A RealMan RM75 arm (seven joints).
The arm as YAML. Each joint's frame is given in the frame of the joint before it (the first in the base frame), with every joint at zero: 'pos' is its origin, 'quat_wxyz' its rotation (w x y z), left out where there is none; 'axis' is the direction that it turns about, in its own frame. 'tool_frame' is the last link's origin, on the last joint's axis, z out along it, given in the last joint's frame.
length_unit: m
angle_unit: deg
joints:
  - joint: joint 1
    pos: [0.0, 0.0, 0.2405]
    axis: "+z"
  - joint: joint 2
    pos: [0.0, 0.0, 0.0]
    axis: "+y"
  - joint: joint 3
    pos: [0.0, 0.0, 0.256]
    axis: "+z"
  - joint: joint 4
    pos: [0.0, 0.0, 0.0]
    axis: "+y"
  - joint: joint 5
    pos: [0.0, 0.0, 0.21]
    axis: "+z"
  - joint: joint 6
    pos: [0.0, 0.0, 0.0]
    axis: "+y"
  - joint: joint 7
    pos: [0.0, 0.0, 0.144]
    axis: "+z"
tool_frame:
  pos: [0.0, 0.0, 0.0]
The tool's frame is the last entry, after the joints.
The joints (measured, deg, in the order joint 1, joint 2, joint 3, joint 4, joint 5, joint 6, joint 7), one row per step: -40.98, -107.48, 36.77, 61.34, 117.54, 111.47, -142.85; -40.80, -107.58, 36.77, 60.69, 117.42, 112.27, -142.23; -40.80, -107.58, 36.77, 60.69, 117.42, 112.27, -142.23; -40.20, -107.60, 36.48, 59.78, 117.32, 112.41, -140.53; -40.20, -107.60, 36.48, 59.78, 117.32, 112.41, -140.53; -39.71, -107.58, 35.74, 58.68, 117.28, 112.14, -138.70; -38.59, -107.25, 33.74, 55.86, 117.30, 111.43, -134.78; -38.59, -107.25, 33.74, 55.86, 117.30, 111.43, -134.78; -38.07, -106.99, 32.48, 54.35, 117.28, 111.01, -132.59; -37.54, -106.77, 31.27, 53.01, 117.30, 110.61, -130.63; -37.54, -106.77, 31.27, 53.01, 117.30, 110.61, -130.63; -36.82, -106.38, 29.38, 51.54, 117.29, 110.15, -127.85; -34.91, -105.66, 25.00, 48.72, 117.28, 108.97, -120.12; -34.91, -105.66, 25.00, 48.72, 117.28, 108.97, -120.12; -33.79, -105.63, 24.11, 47.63, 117.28, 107.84, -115.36
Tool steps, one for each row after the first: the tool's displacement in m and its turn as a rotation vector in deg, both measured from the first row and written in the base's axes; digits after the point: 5 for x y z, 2 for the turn. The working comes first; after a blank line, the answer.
Tool pose at each row, in the base's axes (x y z in m, rotation vector in deg; the steps are taken from these numbers as rounded here): -0.17642, 0.36521, 0.13952, -154.82, -79.77, -31.62; -0.17822, 0.36242, 0.13709, -155.96, -80.13, -31.59; -0.17822, 0.36242, 0.13709, -155.96, -80.13, -31.59; -0.18357, 0.36003, 0.13565, -156.42, -79.61, -32.21; -0.18357, 0.36003, 0.13565, -156.42, -79.61, -32.21; -0.18915, 0.35905, 0.13529, -156.23, -78.92, -33.55; -0.20318, 0.35691, 0.13617, -155.03, -77.90, -36.73; -0.20318, 0.35691, 0.13617, -155.03, -77.90, -36.73; -0.21031, 0.35604, 0.13759, -154.20, -77.00, -38.59; -0.21714, 0.35492, 0.13891, -153.27, -76.25, -40.27; -0.21714, 0.35492, 0.13891, -153.27, -76.25, -40.27; -0.22600, 0.35331, 0.14271, -151.81, -74.51, -42.50; -0.24673, 0.34793, 0.15151, -148.35, -68.29, -46.62; -0.24673, 0.34793, 0.15151, -148.35, -68.29, -46.62; -0.25669, 0.34501, 0.15149, -147.34, -64.12, -46.77

-0.00180, -0.00279, -0.00243, -1.06, -0.37, -0.33; -0.00180, -0.00279, -0.00243, -1.06, -0.37, -0.33; -0.00715, -0.00518, -0.00387, -1.07, -0.78, -0.81; -0.00715, -0.00518, -0.00387, -1.07, -0.78, -0.81; -0.01273, -0.00616, -0.00423, -0.41, -1.44, -1.13; -0.02676, -0.00830, -0.00335, 1.41, -2.98, -1.26; -0.02676, -0.00830, -0.00335, 1.41, -2.98, -1.26; -0.03389, -0.00917, -0.00193, 2.70, -3.81, -1.44; -0.04072, -0.01029, -0.00061, 3.96, -4.54, -1.50; -0.04072, -0.01029, -0.00061, 3.96, -4.54, -1.50; -0.04958, -0.01190, 0.00319, 6.16, -5.34, -1.85; -0.07031, -0.01728, 0.01199, 12.22, -6.23, -3.80; -0.07031, -0.01728, 0.01199, 12.22, -6.23, -3.80; -0.08027, -0.02020, 0.01197, 15.02, -5.40, -5.62
